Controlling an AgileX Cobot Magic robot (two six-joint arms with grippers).
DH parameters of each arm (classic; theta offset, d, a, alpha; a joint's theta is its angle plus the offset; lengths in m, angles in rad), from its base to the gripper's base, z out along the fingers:
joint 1: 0 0.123 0 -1.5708
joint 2: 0.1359 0 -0.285 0
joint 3: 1.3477 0 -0.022 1.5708
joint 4: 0 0.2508 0 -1.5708
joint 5: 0 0 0.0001 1.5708
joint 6: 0 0.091 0 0
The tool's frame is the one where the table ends.
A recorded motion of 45 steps. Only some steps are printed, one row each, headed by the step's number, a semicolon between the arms.
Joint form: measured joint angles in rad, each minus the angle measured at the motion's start. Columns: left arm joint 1, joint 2, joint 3, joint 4, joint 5, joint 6; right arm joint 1, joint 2, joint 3, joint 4, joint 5, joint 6.
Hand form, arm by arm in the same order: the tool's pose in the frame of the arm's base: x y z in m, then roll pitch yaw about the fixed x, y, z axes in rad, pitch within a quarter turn. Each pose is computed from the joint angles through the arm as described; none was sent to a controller.
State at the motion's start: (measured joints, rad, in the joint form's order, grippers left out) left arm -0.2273 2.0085 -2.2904 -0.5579 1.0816 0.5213; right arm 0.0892 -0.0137 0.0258 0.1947 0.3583 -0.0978
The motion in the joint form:
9: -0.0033 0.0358 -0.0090 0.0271 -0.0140 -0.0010; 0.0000 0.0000 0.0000 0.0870 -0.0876 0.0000
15: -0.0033 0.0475 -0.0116 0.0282 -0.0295 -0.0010; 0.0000 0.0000 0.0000 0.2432 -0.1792 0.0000
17: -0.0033 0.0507 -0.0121 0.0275 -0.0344 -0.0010; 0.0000 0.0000 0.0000 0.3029 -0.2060 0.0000
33: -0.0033 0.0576 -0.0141 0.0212 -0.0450 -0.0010; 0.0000 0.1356 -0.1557 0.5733 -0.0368 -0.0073
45: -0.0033 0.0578 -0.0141 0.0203 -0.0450 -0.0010; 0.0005 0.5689 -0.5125 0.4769 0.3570 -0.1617
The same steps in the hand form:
9: 0.4350 -0.1436 0.4115 -3.0099 0.9829 2.5091; 0.0539 0.0116 0.1817 2.3563 1.3078 2.5038
15: 0.4392 -0.1442 0.4078 -3.0103 0.9874 2.5166; 0.0551 0.0119 0.1905 1.8267 1.2197 1.9768
17: 0.4404 -0.1444 0.4068 -3.0089 0.9894 2.5199; 0.0553 0.0116 0.1931 1.7211 1.1675 1.8710
33: 0.4427 -0.1451 0.4051 -2.9987 0.9962 2.5314; 0.0579 0.0253 0.2289 1.7891 0.8915 2.0544
45: 0.4427 -0.1452 0.4051 -2.9972 0.9964 2.5325; 0.0965 0.0460 0.2859 2.4118 0.8369 2.8437

